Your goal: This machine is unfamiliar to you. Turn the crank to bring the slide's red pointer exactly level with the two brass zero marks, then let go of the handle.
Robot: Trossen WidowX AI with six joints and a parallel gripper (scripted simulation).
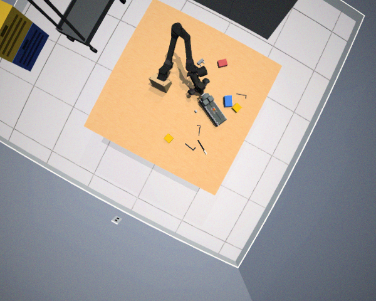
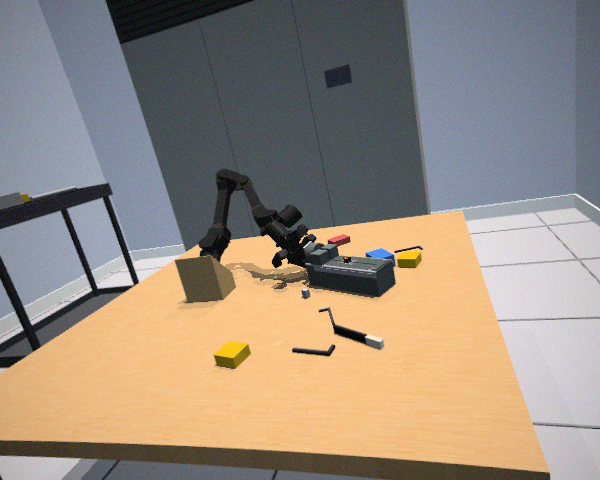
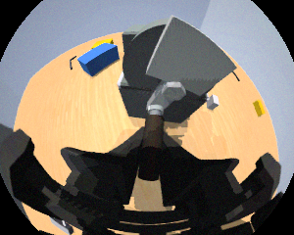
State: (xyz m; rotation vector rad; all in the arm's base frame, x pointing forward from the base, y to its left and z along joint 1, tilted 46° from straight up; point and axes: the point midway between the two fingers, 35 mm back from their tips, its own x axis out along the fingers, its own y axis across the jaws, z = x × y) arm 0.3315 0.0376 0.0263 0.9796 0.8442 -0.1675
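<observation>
Now: gripper tip 3 cm below the dark crank handle, 2 cm past it and 1 cm to the right of it. From my gripper tip the other things lie so: small grey cube 14 cm to the right, 2 cm below; blue block 22 cm ahead, 4 cm to the left, 2 cm below; red pointer 13 cm ahead, 9 cm to the right, 5 cm above.
</observation>
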